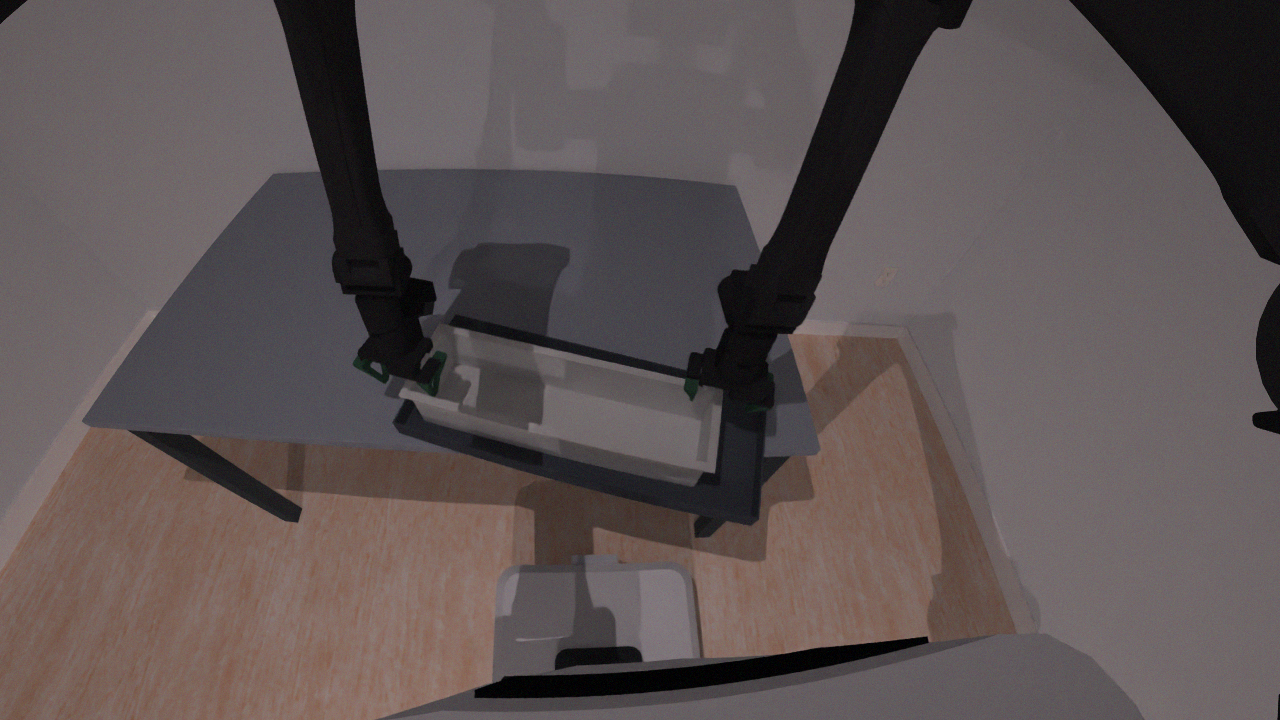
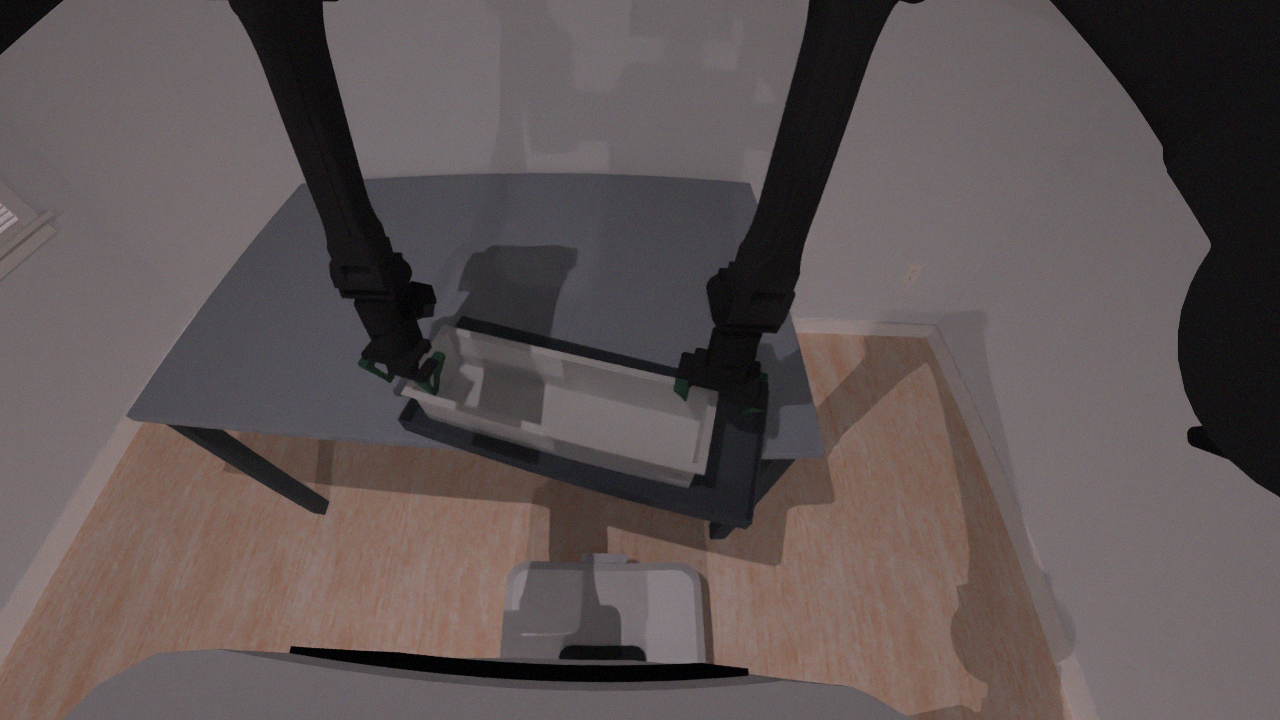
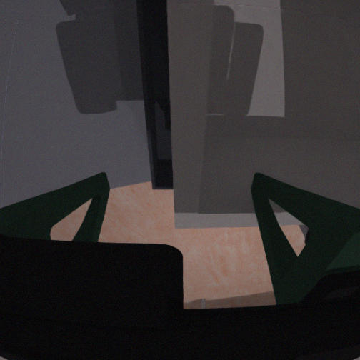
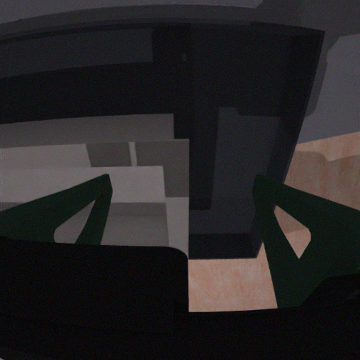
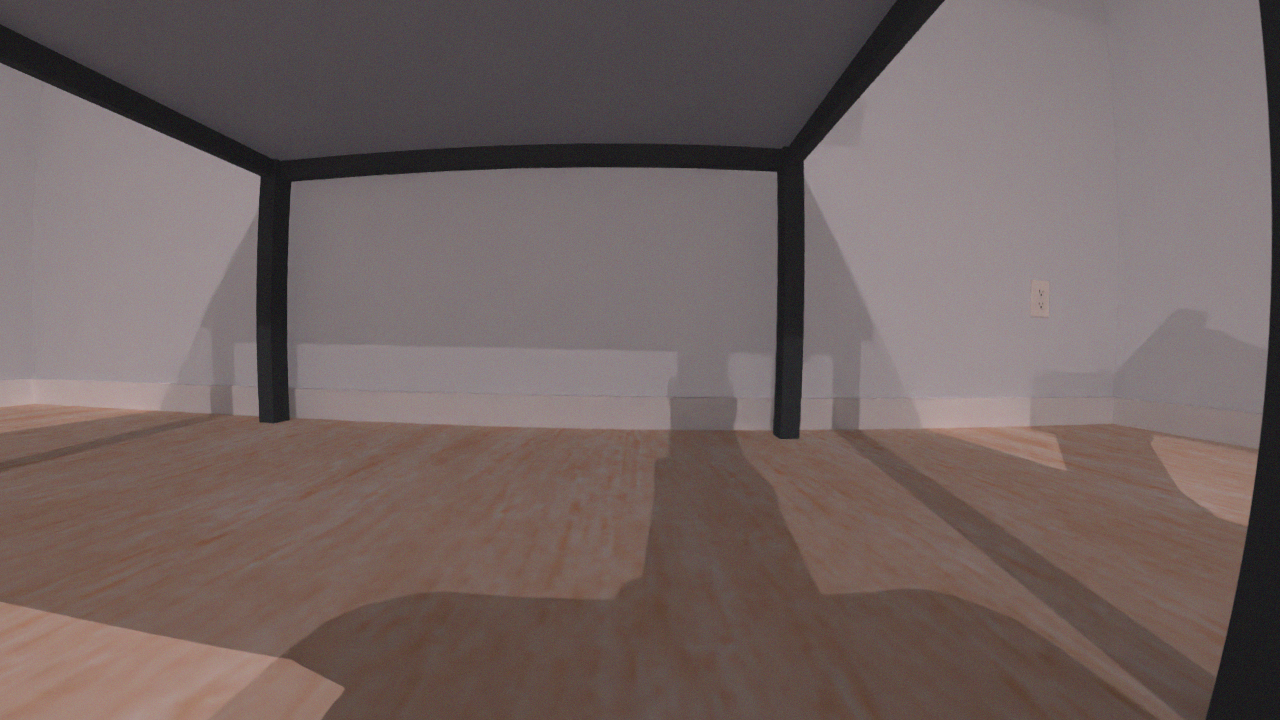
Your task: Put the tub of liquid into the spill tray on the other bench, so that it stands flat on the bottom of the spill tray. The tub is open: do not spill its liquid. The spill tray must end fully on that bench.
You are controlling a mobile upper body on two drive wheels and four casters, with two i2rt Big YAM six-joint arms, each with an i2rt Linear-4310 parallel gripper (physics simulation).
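The pale open tub [image 1: 617, 420] [image 2: 608, 416] [image 3: 250, 165] [image 4: 177, 220] stands inside the dark spill tray [image 1: 741, 456] [image 2: 738, 456] [image 4: 240, 175], nearer its left end. I cannot make out the liquid's surface or whether the tub is fully flat. The tray lies askew, its front right part jutting past the bench's front edge. My left gripper [image 1: 404, 376] [image 2: 404, 380] [image 3: 180, 180] is open and empty, its fingers on either side of the tub's left end wall. My right gripper [image 1: 726, 398] [image 2: 718, 398] [image 4: 181, 182] is open and empty, at the tub's right end wall.
The grey bench [image 1: 626, 232] [image 2: 644, 232] stands near the wall behind it. My pale wheeled base [image 1: 546, 608] [image 2: 550, 608] is in front of the bench. Dark bench legs [image 5: 273, 295] [image 5: 788, 295] stand on the wooden floor [image 5: 492, 510]. Walls rise on both sides.
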